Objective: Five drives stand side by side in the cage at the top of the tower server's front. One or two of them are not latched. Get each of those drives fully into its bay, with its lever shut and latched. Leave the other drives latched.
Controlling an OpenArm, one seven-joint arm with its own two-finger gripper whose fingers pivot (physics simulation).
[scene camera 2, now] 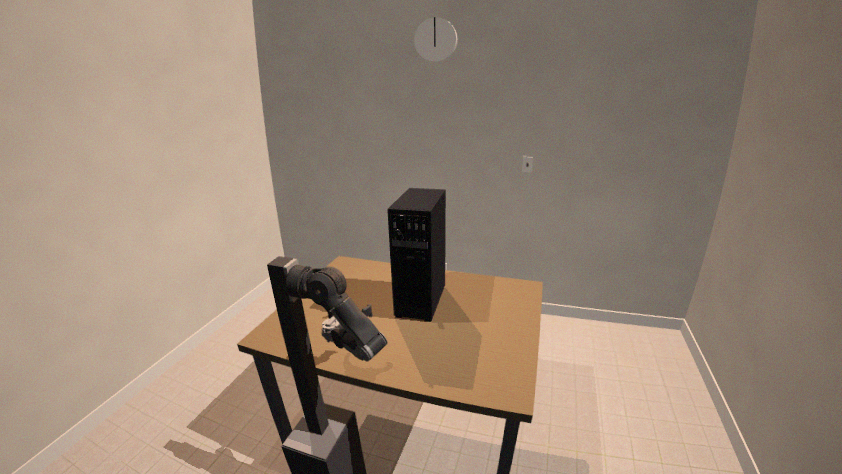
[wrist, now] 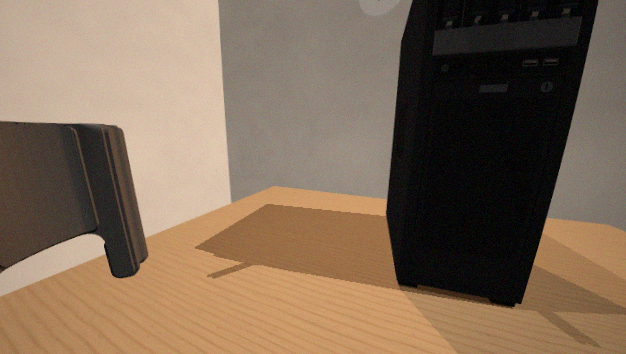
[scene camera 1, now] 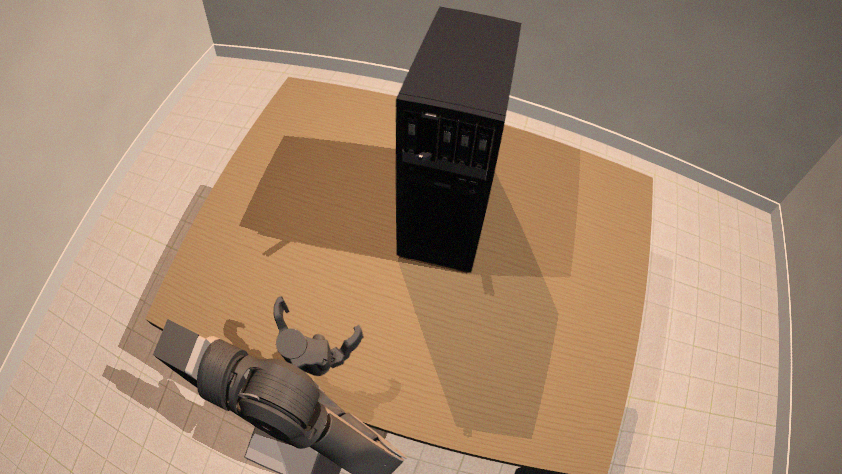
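The black tower server point(scene camera 1: 438, 217) point(scene camera 2: 410, 288) point(wrist: 480, 175) stands upright at the back of the table. Five drives sit side by side in its top cage. The second drive from the left point(scene camera 1: 427, 134) looks different: a bright piece shows at its top and another low in front, and its lever appears to stand out. The leftmost drive point(scene camera 1: 411, 128) and the three right ones point(scene camera 1: 446, 137) look alike and flush. In the wrist view the drives' lower ends show; their tops are cut off. My gripper point(scene camera 1: 319, 316) is open and empty, well in front of the tower and left of it.
The wooden table point(scene camera 1: 606, 235) point(scene camera 2: 506, 353) point(wrist: 200, 310) carries the tower and its shadows. The arm's post point(scene camera 2: 297, 347) stands at the table's front left. Below the cage, a grey strip point(wrist: 505, 37) crosses the tower's front. A wall is behind the table.
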